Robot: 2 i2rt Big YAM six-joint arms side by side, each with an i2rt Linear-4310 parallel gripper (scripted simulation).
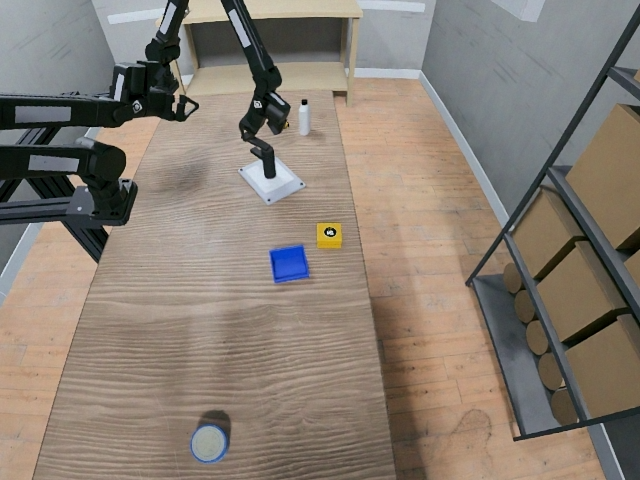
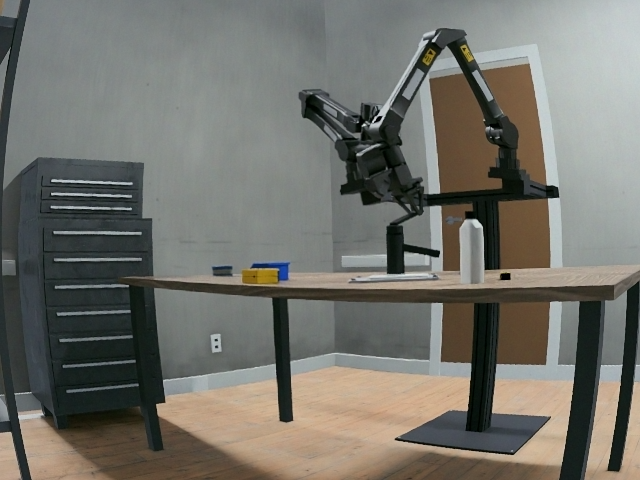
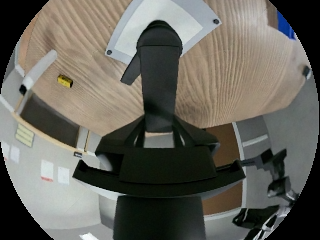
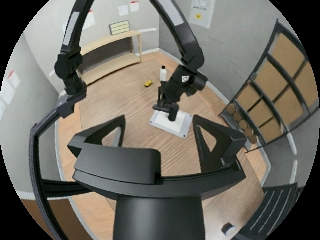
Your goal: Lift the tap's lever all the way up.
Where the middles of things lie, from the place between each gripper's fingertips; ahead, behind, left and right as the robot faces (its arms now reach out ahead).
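The black tap (image 2: 395, 242) is 50 mm ahead of my left hand, 10 mm to the right of it and 70 mm below it. There's a white bottle (image 2: 471, 232) too, and that's 280 mm to the left of my left hand, 230 mm ahead of it and 80 mm below. The pale base plate (image 1: 295, 185) is 180 mm below that left hand, 70 mm ahead of it and 30 mm to the right. And my left gripper (image 2: 417, 215) itself is 10 mm above the lever (image 3: 159, 64), 30 mm short of it and 10 mm to the left of it.
That black tap is 310 mm below my right hand, 190 mm ahead of it and 160 mm to the left. From my right hand, the pale base plate is 200 mm ahead, 140 mm to the left and 420 mm below, and the blue tray (image 1: 289, 263) is well ahead of that hand, far to the right of it and far below it. My right gripper (image 1: 186, 102) is 170 mm short of the lever, 160 mm to the right of it and 260 mm above it.
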